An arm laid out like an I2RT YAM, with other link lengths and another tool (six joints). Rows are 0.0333 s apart.
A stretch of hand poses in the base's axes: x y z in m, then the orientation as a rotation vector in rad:
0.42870 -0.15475 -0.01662 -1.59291 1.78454 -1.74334
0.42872 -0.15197 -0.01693 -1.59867 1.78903 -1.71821
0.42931 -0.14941 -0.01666 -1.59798 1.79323 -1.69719
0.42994 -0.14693 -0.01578 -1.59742 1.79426 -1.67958
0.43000 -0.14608 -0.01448 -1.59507 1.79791 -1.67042
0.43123 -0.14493 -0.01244 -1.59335 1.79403 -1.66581
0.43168 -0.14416 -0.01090 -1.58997 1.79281 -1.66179
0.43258 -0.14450 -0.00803 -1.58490 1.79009 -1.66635
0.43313 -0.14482 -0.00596 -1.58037 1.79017 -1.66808
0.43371 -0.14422 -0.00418 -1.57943 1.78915 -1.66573
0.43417 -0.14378 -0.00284 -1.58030 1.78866 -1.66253
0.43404 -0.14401 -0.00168 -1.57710 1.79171 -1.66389
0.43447 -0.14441 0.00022 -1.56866 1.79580 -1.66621
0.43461 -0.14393 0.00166 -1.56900 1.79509 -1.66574
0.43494 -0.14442 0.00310 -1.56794 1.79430 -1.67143
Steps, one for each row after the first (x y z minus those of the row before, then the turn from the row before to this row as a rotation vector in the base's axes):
0.00002 0.00278 -0.00031 0.01610 0.00661 0.00716
0.00059 0.00256 0.00027 0.01535 0.00199 0.00499
0.00063 0.00248 0.00088 0.01265 0.00074 0.00586
0.00006 0.00085 0.00130 0.00754 0.00029 0.00062
0.00123 0.00115 0.00204 0.00355 -0.00264 0.00420
0.00045 0.00077 0.00154 0.00392 -0.00269 0.00192
0.00090 -0.00034 0.00287 -0.00164 -0.00489 -0.00049
0.00055 -0.00032 0.00207 0.00037 -0.00319 -0.00130
0.00058 0.00060 0.00178 0.00190 -0.00099 0.00148
0.00046 0.00044 0.00134 0.00191 0.00054 0.00167
-0.00013 -0.00023 0.00116 0.00041 -0.00098 -0.00305
0.00043 -0.00040 0.00190 0.00164 -0.00421 -0.00484
0.00014 0.00048 0.00144 0.00015 -0.00005 0.00072
0.00033 -0.00049 0.00144 -0.00370 -0.00130 -0.00177

